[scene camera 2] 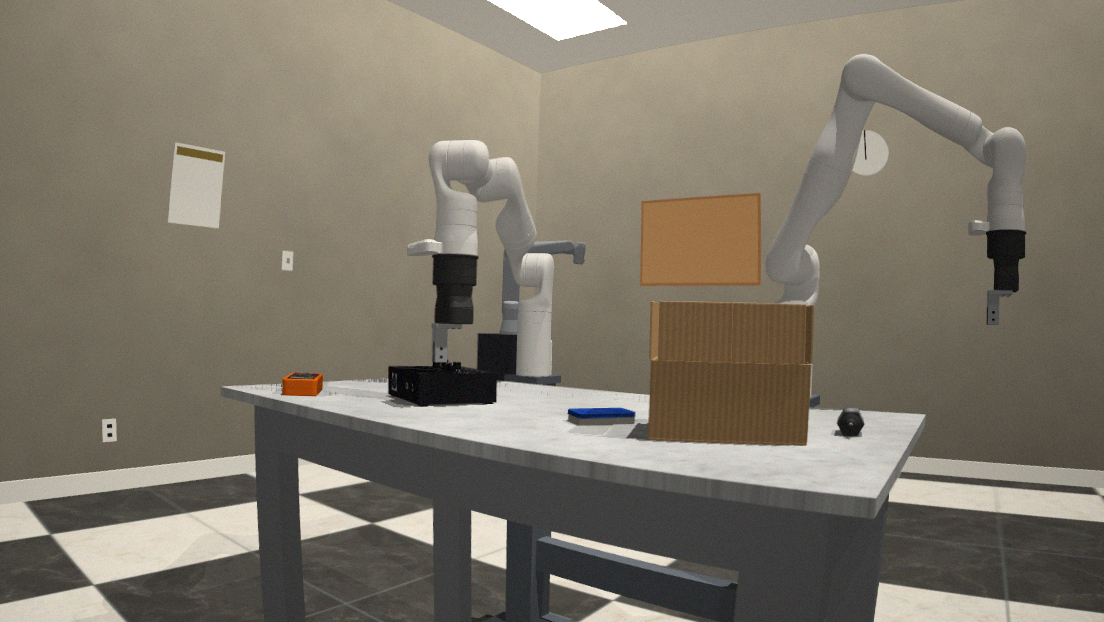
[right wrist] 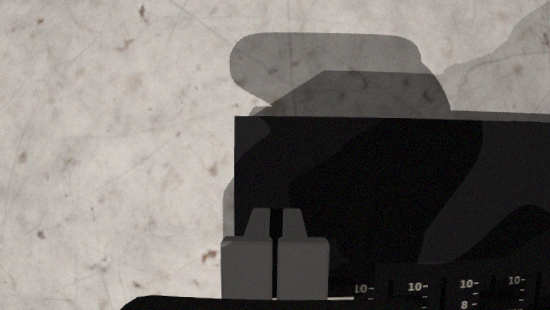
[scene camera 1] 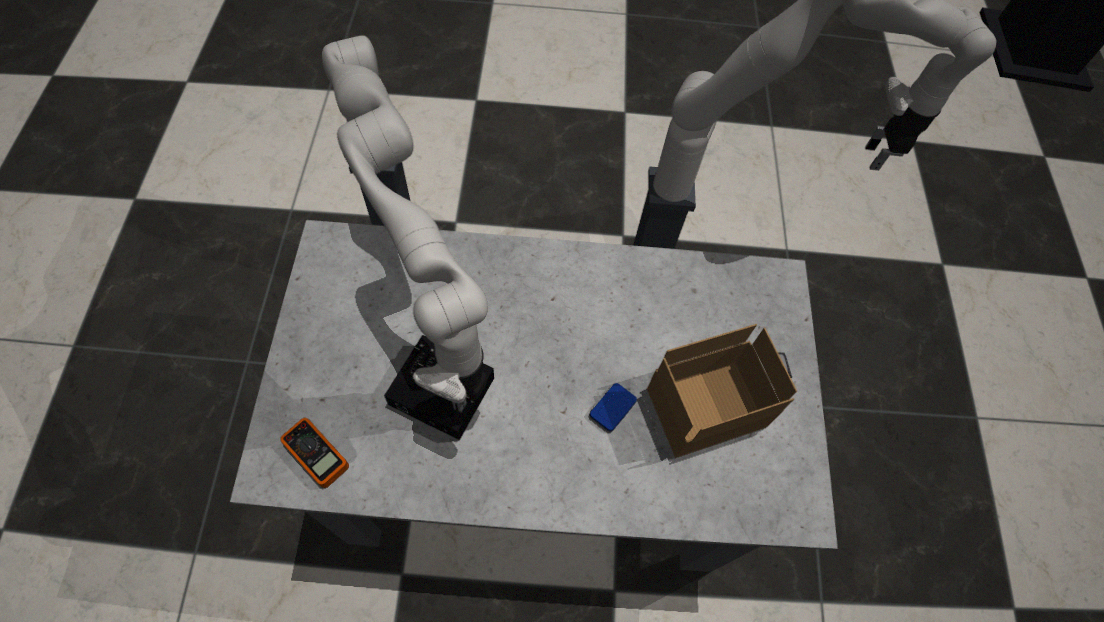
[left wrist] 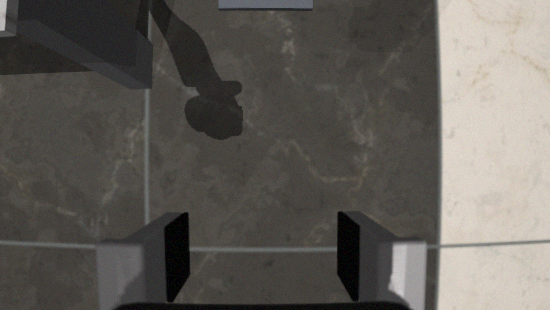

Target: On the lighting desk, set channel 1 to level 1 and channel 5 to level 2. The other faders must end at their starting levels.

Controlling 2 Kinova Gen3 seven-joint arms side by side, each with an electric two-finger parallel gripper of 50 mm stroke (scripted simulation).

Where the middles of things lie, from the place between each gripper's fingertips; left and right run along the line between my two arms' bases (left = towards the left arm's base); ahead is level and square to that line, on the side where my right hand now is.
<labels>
My right hand (scene camera 2: pixel 439 362) is 6 cm past the blue block (scene camera 1: pixel 611 409), 29 cm to the right of it and 8 cm above it.
Now: left hand (scene camera 2: pixel 992 324) 60 cm short of the blue block, 53 cm to the left of it and 17 cm above it.
</labels>
